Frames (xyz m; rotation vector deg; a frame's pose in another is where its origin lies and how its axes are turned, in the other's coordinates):
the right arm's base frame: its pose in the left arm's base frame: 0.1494 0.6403 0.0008 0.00 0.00 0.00
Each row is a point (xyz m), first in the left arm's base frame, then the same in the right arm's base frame.
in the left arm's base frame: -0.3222 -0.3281 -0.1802
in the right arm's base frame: -0.4716 -0.9684 -0.1810
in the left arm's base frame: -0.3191 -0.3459 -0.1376
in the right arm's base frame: -0.4685 -0.9862 -0.1384
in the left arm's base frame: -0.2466 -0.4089 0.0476
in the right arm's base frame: -0.3960 -1.0492 0.0468
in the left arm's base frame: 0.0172 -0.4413 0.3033
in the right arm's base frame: -0.1322 -1.0816 0.3025
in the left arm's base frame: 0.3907 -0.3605 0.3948
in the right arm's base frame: 0.2413 -1.0008 0.3940
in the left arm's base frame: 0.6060 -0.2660 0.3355
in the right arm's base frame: 0.4566 -0.9063 0.3347
